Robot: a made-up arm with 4 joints.
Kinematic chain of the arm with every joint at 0, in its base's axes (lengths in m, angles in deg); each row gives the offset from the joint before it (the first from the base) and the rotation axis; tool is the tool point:
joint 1: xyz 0 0 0.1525 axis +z
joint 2: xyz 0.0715 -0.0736 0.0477 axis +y
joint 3: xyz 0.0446 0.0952 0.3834 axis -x
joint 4: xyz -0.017 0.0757 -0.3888 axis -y
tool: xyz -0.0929 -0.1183 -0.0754
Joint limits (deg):
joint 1: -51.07..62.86
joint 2: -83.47..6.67
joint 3: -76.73..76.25
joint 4: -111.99..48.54
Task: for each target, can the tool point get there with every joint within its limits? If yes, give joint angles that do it. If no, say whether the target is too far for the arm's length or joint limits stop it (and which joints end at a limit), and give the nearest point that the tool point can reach.
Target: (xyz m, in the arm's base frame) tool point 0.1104 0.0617 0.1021
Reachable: yes | joints 20.63 -52.56 -4.71 13.38
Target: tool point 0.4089 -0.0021 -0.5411
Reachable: no: joint limits stop it (at a limit: joint 1, joint 4) | nearest point 0.1791 0.0174 0.0911 | short by 0.673 m
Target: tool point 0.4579 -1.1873 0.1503
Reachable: no: too far | nearest point 0.1916 -0.4968 0.2374 | short by 0.745 m
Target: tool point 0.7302 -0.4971 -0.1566
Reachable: no: joint limits stop it (at a limit: joint 1, joint 2) | nearest point 0.3130 -0.3712 0.1855 | short by 0.554 m
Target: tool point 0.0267 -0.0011 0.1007
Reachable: yes | joints -24.03 -2.52 -3.68 9.89
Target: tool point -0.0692 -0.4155 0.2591
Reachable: yes | joints -2.69 -61.52 55.67 34.65
